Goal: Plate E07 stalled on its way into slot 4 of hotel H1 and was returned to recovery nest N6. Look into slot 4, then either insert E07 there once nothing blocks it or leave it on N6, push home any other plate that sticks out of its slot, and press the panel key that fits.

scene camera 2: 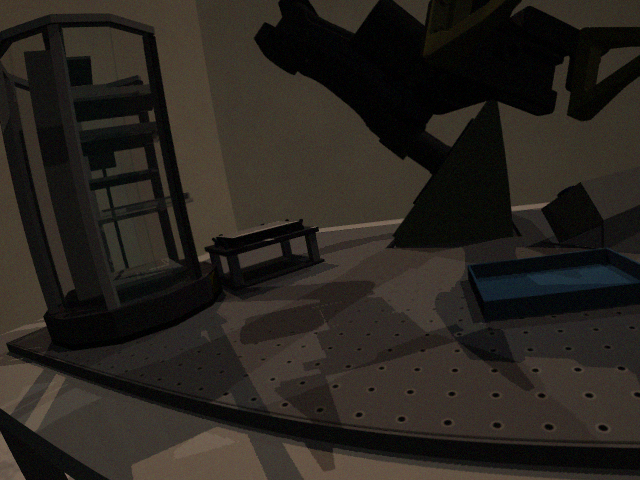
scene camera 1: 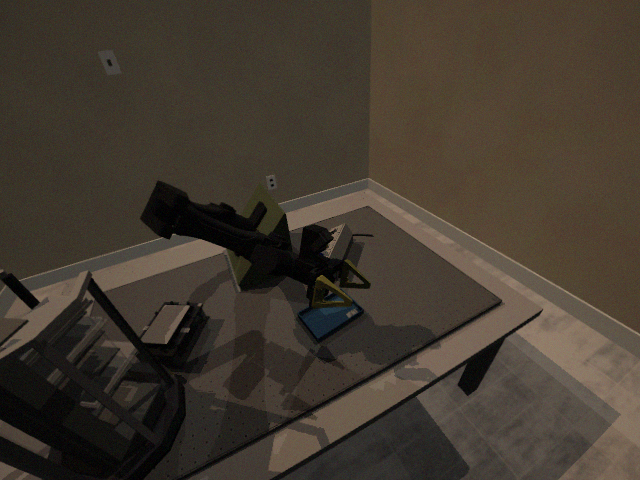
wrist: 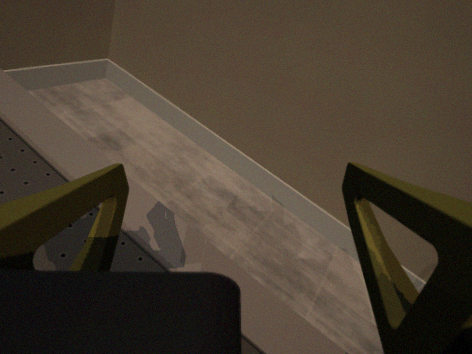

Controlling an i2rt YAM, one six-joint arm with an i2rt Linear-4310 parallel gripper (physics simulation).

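Places are measured from the arm's base along level axes (x ahead, y left, z up), in millimetres.
Pixels of known places: gripper, between the fingertips: [scene camera 2: 615, 4] [scene camera 1: 361, 294] [wrist: 235, 175]; arm's base, origin of its link: [scene camera 2: 447, 164] [scene camera 1: 250, 229].
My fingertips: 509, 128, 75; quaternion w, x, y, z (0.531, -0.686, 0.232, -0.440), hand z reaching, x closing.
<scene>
For each thing: its top centre in the pictures, then the offset to it from my fingertips, as dx, dy, dz. "spot": a spot on its surface instead.
- light-topped plate, centre of its top: [scene camera 2: 257, 228] [scene camera 1: 165, 322] -265, -427, -125
- dark four-legged nest, a spot on its surface: [scene camera 2: 233, 271] spot: -172, -419, -170
- hotel, a spot on its surface: [scene camera 2: 139, 310] spot: -16, -436, -167
- thin clear plate, a spot on its surface: [scene camera 2: 188, 196] spot: -150, -452, -51
- panel, centre of its top: [scene camera 2: 607, 172] [scene camera 1: 332, 239] -349, +112, -115
- blue tray, centre of its top: [scene camera 2: 555, 270] [scene camera 1: 330, 311] -131, -16, -181
- dark block, a spot on its surface: [scene camera 2: 573, 211] spot: -268, +39, -152
My gripper [scene camera 1: 360, 294] [wrist: 235, 175] is open and empty, high over the table near the blue tray, with its yellow fingers wide apart. A light-topped plate [scene camera 1: 168, 324] [scene camera 2: 258, 233] lies on the dark four-legged nest [scene camera 2: 233, 271]; no label can be read. The hotel [scene camera 1: 178, 403] [scene camera 2: 139, 310] is a tall frame with several slots, left of the nest. A thin clear plate [scene camera 2: 188, 196] sticks out past its right post in scene camera 2; its slot number cannot be read. Slot 4's inside cannot be made out. The panel [scene camera 1: 341, 238] is partly hidden behind the arm; its keys are unreadable.
A blue tray [scene camera 1: 325, 325] [scene camera 2: 558, 304] lies on the perforated board in front of the arm. The green wedge-shaped arm mount [scene camera 1: 250, 276] [scene camera 2: 465, 206] stands behind it. A dark block [scene camera 2: 573, 211] with a cable is at the back right in scene camera 2.
</scene>
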